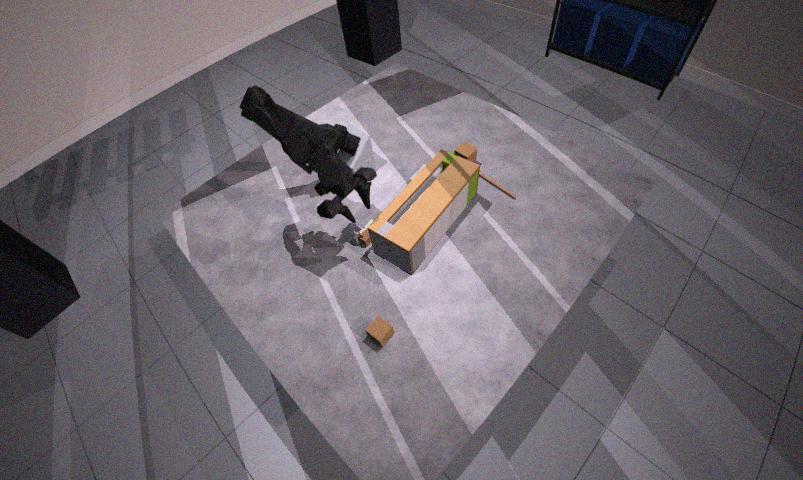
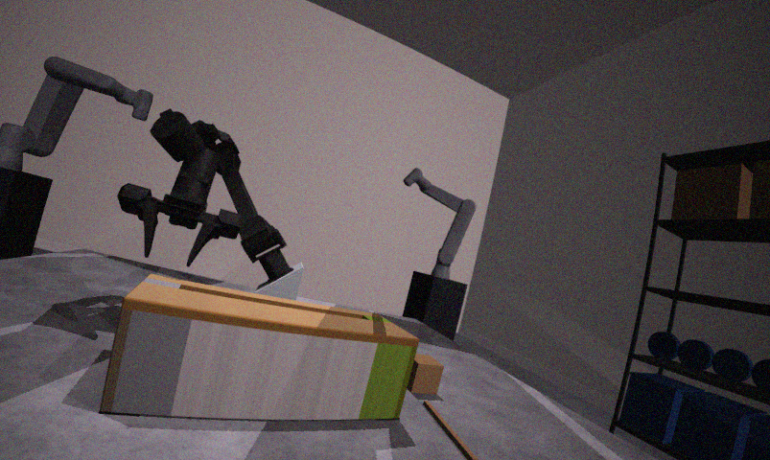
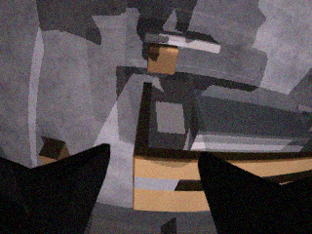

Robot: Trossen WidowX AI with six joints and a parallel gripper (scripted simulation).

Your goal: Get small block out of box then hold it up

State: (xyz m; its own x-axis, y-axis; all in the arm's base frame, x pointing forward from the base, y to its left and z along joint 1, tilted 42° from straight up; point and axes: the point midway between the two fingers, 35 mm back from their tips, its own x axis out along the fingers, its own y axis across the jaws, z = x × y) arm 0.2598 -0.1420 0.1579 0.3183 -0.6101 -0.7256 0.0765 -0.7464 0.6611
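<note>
Now: the block 20 mm behind my gripper tip and 130 mm below it. Round my gripper tip: thin wooden stick: 170 mm ahead, 450 mm to the left, 140 mm below; then long box: 50 mm ahead, 180 mm to the left, 80 mm below.
</note>
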